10 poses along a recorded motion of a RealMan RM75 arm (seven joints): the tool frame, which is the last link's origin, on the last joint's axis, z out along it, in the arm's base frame.
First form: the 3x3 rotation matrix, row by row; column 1 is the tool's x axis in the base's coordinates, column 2 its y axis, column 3 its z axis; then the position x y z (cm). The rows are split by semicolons.
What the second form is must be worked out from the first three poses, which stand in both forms.
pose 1, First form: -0.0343 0.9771 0.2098; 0.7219 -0.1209 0.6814; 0.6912 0.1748 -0.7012; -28.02 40.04 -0.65
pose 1, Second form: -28.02 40.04 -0.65 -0.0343 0.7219 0.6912 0.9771 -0.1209 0.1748
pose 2, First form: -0.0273 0.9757 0.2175; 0.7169 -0.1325 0.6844; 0.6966 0.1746 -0.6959; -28.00 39.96 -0.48
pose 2, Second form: -28.00 39.96 -0.48 -0.0273 0.7169 0.6966 0.9757 -0.1325 0.1746
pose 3, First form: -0.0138 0.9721 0.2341; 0.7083 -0.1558 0.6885; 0.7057 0.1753 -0.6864; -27.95 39.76 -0.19
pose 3, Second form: -27.95 39.76 -0.19 -0.0138 0.7083 0.7057 0.9721 -0.1558 0.1753
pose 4, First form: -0.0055 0.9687 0.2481; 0.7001 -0.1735 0.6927; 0.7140 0.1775 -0.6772; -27.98 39.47 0.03
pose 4, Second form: -27.98 39.47 0.03 -0.0055 0.7001 0.7140 0.9687 -0.1735 0.1775
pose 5, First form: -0.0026 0.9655 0.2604; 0.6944 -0.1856 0.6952; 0.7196 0.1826 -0.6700; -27.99 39.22 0.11
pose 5, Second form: -27.99 39.22 0.11 -0.0026 0.6944 0.7196 0.9655 -0.1856 0.1826
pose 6, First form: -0.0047 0.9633 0.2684; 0.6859 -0.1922 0.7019; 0.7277 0.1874 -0.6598; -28.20 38.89 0.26
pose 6, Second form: -28.20 38.89 0.26 -0.0047 0.6859 0.7277 0.9633 -0.1922 0.1874
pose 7, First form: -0.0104 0.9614 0.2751; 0.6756 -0.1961 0.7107; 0.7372 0.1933 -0.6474; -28.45 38.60 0.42
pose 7, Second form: -28.45 38.60 0.42 -0.0104 0.6756 0.7372 0.9614 -0.1961 0.1933
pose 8, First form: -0.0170 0.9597 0.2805; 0.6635 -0.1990 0.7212; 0.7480 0.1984 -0.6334; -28.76 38.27 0.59
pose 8, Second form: -28.76 38.27 0.59 -0.0170 0.6635 0.7480 0.9597 -0.1990 0.1984
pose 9, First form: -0.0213 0.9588 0.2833; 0.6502 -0.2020 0.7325; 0.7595 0.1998 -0.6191; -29.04 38.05 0.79
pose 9, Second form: -29.04 38.05 0.79 -0.0213 0.6502 0.7595 0.9588 -0.2020 0.1998
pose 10, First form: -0.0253 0.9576 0.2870; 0.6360 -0.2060 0.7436; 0.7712 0.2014 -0.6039; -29.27 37.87 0.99
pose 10, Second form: -29.27 37.87 0.99 -0.0253 0.6360 0.7712 0.9576 -0.2060 0.2014
